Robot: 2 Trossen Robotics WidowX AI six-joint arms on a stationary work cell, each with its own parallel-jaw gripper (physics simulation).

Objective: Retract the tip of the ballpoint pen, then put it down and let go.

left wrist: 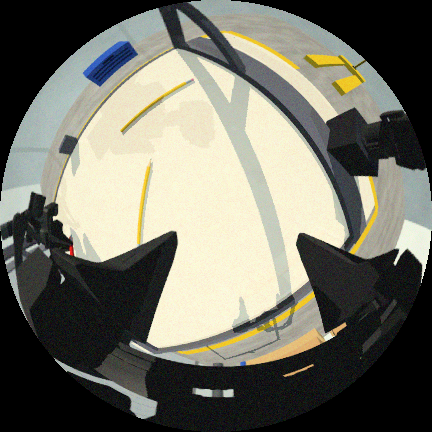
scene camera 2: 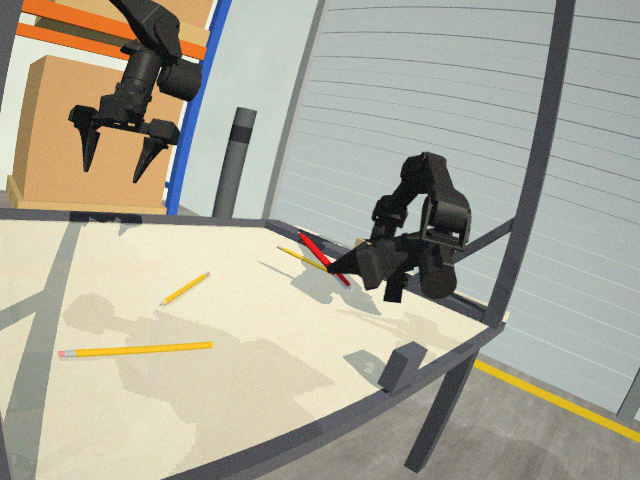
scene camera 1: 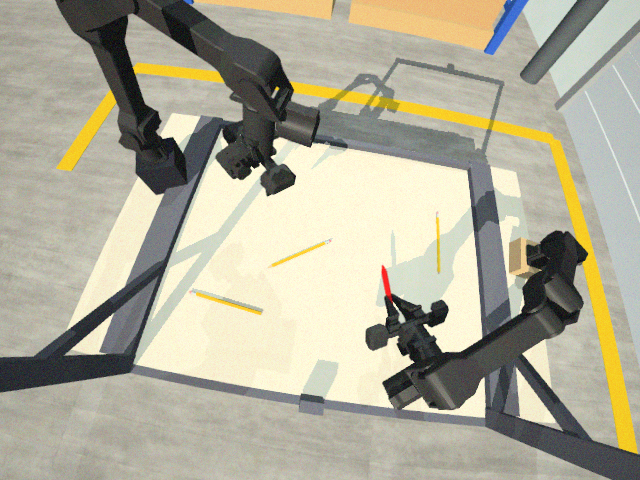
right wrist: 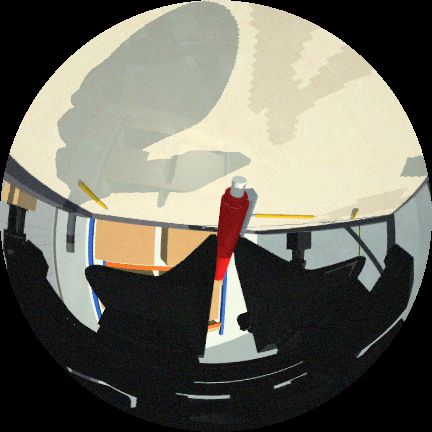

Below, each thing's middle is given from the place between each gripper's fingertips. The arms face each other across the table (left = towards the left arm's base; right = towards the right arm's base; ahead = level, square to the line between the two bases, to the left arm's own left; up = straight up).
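Labels:
The red ballpoint pen (right wrist: 237,202) is 35 cm to the right of my left hand, 16 cm behind it and 8 cm below it. There's a small grey block (scene camera 2: 404,362) too, and that's 24 cm to the right of my left hand, 43 cm behind it and 12 cm below it. The small tan block (scene camera 1: 518,266) is 77 cm to the right of my left hand, 4 cm ahead of it and 12 cm below it.
My right hand is 10 mm short of the red ballpoint pen, 10 mm to the right of it and 10 mm below it. The small grey block is 120 mm to the left of my right hand, 260 mm behind it and 30 mm below it, and the small tan block is 200 mm ahead of my right hand, 410 mm to the right of it and 30 mm below it.

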